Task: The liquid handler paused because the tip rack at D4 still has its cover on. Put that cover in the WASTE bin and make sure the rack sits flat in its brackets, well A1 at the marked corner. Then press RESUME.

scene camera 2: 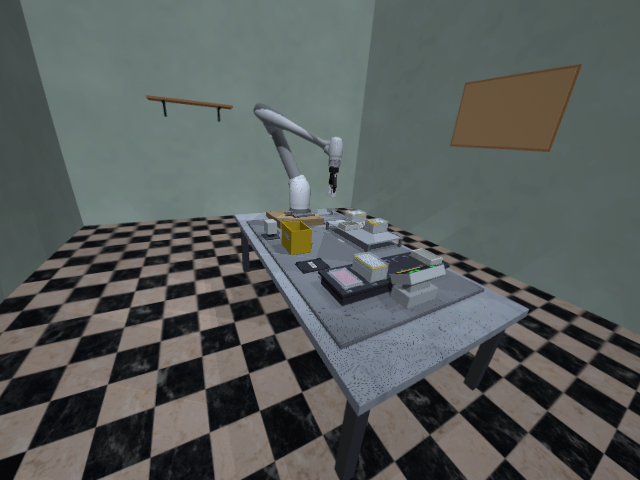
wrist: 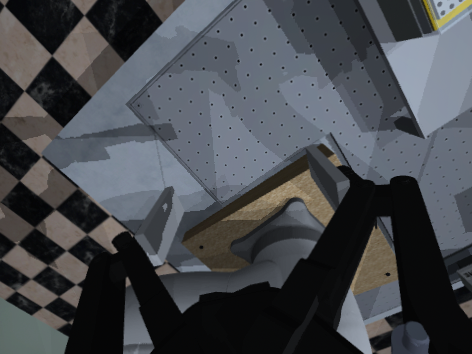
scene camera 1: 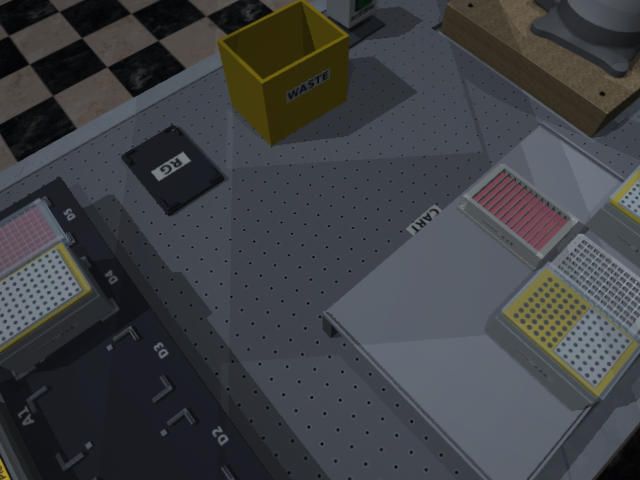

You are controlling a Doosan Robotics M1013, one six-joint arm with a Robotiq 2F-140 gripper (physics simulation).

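The tip rack at D4 has a white perforated top with a yellow rim. A clear cover cannot be made out on it, and its seating and well A1 corner are unclear. The yellow WASTE bin stands upright; no cover shows inside its visible part. A grey sloped panel with green marks stands beside the deck; RESUME is not readable. My gripper is open and empty, high above the table near the arm's base, far from the D4 rack.
A pink plate sits at D5. The black RG pad lies between deck and bin. The raised cart holds a reagent trough and a tip rack. A wooden base carries the arm.
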